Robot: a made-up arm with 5 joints.
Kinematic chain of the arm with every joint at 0, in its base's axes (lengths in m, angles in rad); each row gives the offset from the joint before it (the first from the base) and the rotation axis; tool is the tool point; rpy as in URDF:
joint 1: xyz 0.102 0 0.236 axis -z
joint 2: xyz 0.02 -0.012 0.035 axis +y
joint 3: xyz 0.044 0 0.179 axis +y
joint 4: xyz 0.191 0 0.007 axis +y
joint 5: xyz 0.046 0.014 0 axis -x
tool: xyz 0 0 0 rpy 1.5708 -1.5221 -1.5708
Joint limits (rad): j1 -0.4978..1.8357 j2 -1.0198..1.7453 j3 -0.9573..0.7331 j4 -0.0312..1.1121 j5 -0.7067..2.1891
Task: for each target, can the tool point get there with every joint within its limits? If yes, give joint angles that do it. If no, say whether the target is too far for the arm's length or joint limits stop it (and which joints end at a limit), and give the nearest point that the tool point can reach.
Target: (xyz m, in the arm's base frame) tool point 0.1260 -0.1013 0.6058
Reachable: yes | joints 1.3572 -0.6934 -0.1164 0.2118 -0.4011
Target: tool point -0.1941 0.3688 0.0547
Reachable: no: too far | nearest point 0.0995 0.0032 0.0716 | short by 0.469 m
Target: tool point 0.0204 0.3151 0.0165
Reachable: no: joint limits stop it (at a limit: joint 1) | nearest point 0.1702 0.0394 0.0165 | short by 0.314 m
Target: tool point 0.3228 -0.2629 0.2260
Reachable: yes | joints 0.8781 0.7030 -0.0473 0.5035 0.9855
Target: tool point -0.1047 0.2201 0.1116
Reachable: no: joint limits stop it (at a limit: joint 2, joint 3) | nearest point 0.0994 0.0027 0.0793 | short by 0.300 m
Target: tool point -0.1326 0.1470 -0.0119
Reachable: no: joint limits stop it (at a limit: joint 1, joint 2, joint 3) | nearest point 0.1019 0.0022 0.0536 | short by 0.283 m
